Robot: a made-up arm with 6 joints.
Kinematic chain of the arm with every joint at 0, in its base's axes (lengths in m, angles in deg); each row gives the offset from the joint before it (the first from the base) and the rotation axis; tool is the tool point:
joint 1: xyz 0 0 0.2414 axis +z
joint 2: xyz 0 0.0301 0 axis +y
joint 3: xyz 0 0 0.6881 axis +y
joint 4: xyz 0 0 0.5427 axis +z
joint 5: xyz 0 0 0 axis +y
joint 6: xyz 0 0 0.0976 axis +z
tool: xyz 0 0 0
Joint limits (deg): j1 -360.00..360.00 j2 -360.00..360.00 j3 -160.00..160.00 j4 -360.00..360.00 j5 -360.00..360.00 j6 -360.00..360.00
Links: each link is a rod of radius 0.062 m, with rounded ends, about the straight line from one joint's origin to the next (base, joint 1, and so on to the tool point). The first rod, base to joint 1, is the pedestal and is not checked.
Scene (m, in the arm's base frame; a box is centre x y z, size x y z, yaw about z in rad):
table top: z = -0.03
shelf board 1: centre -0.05 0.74 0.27 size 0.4 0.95 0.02 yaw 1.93
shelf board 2: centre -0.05 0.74 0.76 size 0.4 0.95 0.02 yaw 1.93
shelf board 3: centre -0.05 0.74 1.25 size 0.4 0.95 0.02 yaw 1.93
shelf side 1: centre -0.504 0.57 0.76 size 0.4 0.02 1 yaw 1.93
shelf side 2: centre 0.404 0.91 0.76 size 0.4 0.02 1 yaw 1.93
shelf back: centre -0.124 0.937 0.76 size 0.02 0.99 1 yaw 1.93
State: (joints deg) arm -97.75 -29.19 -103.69 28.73 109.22 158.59
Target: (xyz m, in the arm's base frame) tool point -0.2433 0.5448 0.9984
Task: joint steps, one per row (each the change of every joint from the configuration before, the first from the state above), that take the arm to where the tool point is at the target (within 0.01 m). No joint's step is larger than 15 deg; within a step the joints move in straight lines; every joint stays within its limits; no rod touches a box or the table.
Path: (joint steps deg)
1: 7.29 12.34 -11.26 8.22 4.21 6.13
2: 7.29 12.34 -11.26 8.22 4.22 6.12
3: 7.29 12.34 -11.27 8.23 4.21 6.13
4: 7.29 12.34 -11.26 8.22 4.21 6.12
5: 7.29 12.34 -11.26 8.22 4.22 6.13
6: 1.95 -4.97 14.43 -12.16 -3.80 -7.66
7: 1.94 -4.97 14.44 -12.16 -3.80 -7.65
8: 1.94 -4.98 14.43 -12.16 -3.79 -7.66
9: 1.94 -4.97 14.44 -12.16 -3.80 -7.66
10: -3.09 -9.67 8.82 0.38 -3.04 0.00
11: -3.10 -9.66 8.81 0.38 -3.03 0.00

